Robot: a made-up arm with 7 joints.
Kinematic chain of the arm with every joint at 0, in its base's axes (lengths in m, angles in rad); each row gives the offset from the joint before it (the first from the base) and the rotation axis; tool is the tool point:
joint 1: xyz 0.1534 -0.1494 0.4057 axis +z
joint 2: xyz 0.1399 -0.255 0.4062 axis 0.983 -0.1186 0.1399
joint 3: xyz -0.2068 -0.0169 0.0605 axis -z
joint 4: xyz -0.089 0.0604 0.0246 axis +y
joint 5: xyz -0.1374 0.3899 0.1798 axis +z
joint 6: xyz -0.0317 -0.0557 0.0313 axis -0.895 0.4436 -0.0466
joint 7: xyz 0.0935 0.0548 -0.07 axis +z
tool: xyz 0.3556 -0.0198 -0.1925
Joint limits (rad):
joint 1: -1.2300..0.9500
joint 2: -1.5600..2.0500
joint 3: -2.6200..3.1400
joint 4: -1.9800..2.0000
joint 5: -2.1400..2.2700
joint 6: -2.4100..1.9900
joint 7: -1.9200..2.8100
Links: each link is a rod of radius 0.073 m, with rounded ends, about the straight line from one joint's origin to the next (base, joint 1, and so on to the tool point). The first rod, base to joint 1, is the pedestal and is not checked.
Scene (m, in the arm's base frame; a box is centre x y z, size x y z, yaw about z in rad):
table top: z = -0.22
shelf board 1: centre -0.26 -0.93 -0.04 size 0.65 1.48 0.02 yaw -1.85
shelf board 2: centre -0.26 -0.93 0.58 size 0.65 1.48 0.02 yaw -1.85
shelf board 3: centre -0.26 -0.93 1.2 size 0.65 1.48 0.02 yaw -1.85
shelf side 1: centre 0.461 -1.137 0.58 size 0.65 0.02 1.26 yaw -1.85
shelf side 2: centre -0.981 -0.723 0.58 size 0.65 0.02 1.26 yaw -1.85
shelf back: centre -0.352 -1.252 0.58 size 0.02 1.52 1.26 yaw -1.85
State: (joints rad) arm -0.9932 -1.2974 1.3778 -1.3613 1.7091 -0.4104 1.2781
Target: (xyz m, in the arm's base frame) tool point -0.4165 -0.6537 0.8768
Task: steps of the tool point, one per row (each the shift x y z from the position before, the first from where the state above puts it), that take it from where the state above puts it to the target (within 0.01 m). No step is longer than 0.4 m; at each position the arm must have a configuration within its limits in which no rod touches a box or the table.
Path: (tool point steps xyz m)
1: 0.2308 0.0833 -0.1311
2: 0.1712 0.1979 -0.0886
3: 0.0518 0.2674 -0.0284
4: -0.0954 0.2572 0.0419
5: -0.2186 0.1568 0.1109
6: -0.2668 -0.0085 0.1654
7: -0.2112 -0.1844 0.1941
8: -0.0620 -0.3056 0.1917
9: 0.1322 -0.3243 0.1595

